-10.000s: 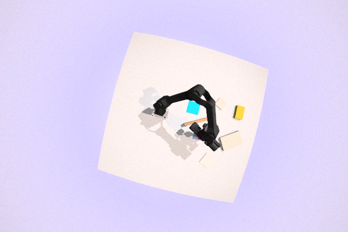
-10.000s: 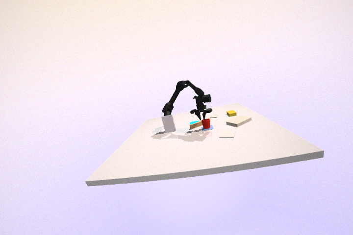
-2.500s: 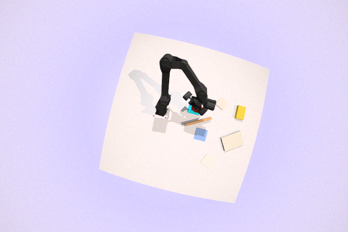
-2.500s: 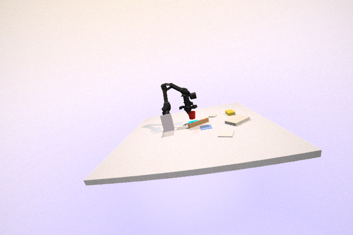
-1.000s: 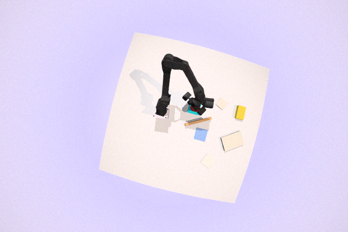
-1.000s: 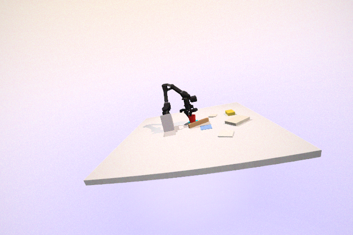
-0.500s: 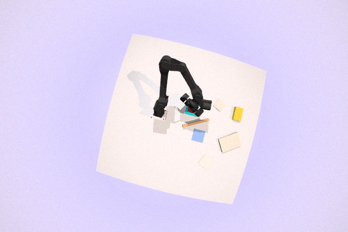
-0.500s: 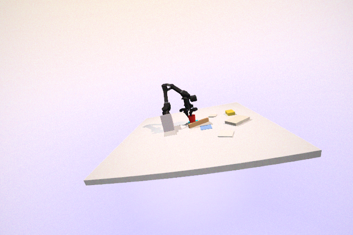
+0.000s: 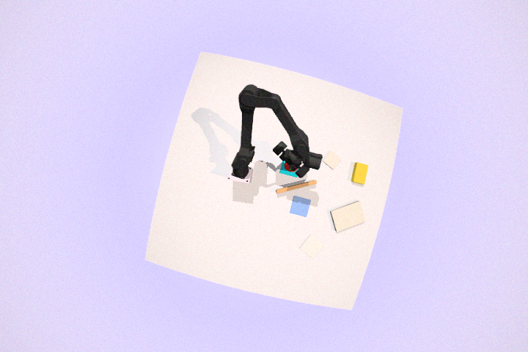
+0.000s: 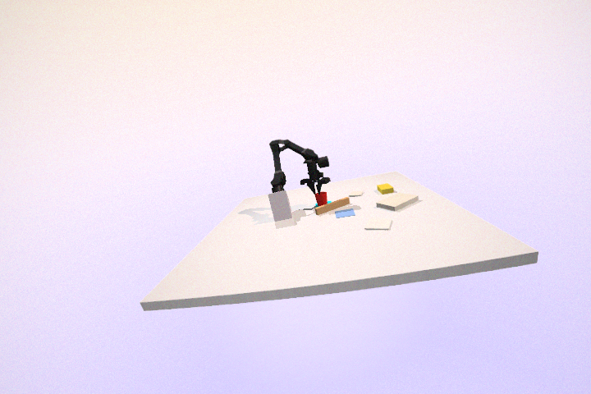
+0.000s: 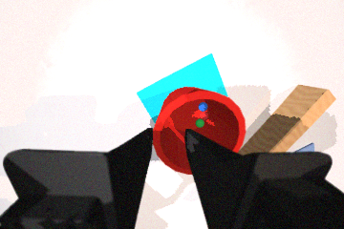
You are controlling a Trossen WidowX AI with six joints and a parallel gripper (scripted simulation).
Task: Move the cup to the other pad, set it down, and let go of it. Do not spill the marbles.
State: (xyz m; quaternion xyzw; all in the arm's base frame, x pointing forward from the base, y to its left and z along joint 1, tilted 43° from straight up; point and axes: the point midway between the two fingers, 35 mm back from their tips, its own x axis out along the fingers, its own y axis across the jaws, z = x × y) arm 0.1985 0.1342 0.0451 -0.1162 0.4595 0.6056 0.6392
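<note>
The red cup lies 20 mm ahead of my gripper tip, 10 mm to the right of it and 30 mm below it. From my gripper tip the other things lie so: wooden bar: 90 mm ahead, 110 mm to the right, 60 mm below; then cyan pad: 30 mm ahead, 10 mm to the right, 80 mm below; then green marble: 30 mm ahead, 30 mm to the right, 50 mm below.
</note>
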